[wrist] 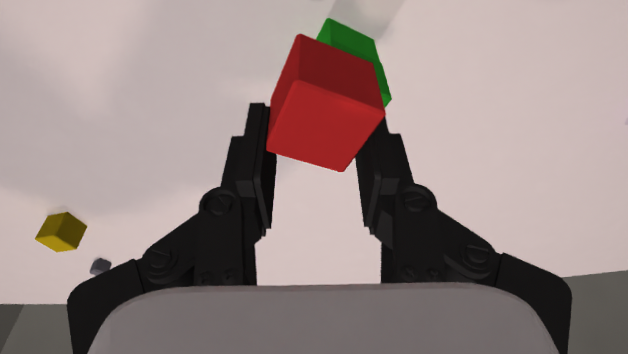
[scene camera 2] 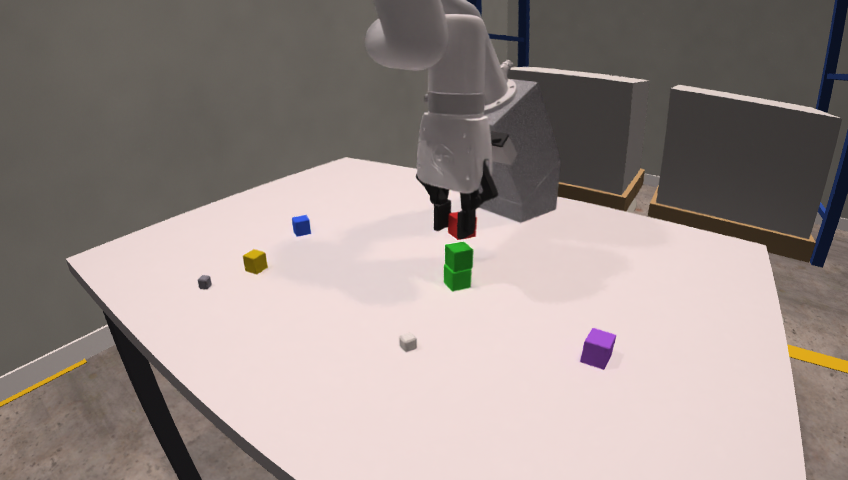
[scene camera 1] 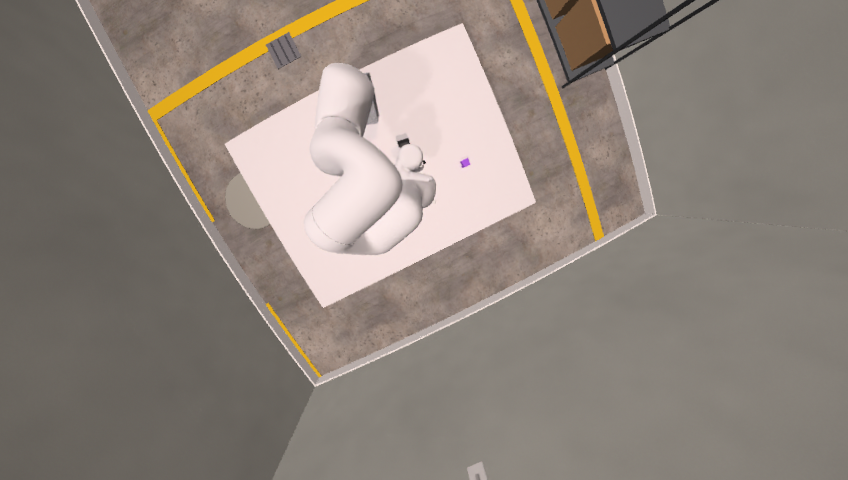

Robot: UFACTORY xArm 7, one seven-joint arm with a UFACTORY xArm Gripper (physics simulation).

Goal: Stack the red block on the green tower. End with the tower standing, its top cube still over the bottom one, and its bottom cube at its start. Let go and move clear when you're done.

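Frame: origin at the arm's base, x right, y ahead, z up, level; centimetres.
Seen in the pictures: gripper, fingertip midpoint: [wrist: 315, 129] [scene camera 2: 453, 232]; arm's base at its link origin: [scene camera 2: 486, 97].
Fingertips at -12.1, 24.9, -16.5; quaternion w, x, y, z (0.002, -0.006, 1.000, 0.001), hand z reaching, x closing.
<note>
Offsets run from my fingertips to a thing's top centre, as dx, dy, dz. Level surfaces: height alone.
My gripper [scene camera 2: 455, 224] [wrist: 315, 129] is shut on the red block @[-0.2, -1.7, +2.2] [scene camera 2: 458, 226] [wrist: 325, 125], held turned at an angle between the fingertips. The block is in the air; in scene camera 2 it shows above the green tower, with a gap between them in the picture. The green tower [scene camera 2: 458, 266] [wrist: 350, 42] is two green cubes, one on the other, standing upright on the table. In the wrist view the red block hides much of the tower, whose visible part shows past the block's upper right side. In scene camera 1 the arm hides the tower and the red block.
On the white table @[dz -7.9] [scene camera 1: 476, 208] [scene camera 2: 333, 392] stand a purple cube @[-25.9, +4.3, -4.6] [scene camera 1: 464, 162] [scene camera 2: 597, 348], a small white cube @[-6.6, +16.7, -6.2] [scene camera 2: 407, 342], a yellow cube @[+26.1, +19.1, -5.0] [scene camera 2: 254, 261] [wrist: 61, 232], a small grey cube @[+27.0, +28.5, -6.1] [scene camera 2: 204, 281] [wrist: 100, 266] and a blue cube @[+33.1, +4.7, -4.9] [scene camera 2: 301, 225].
</note>
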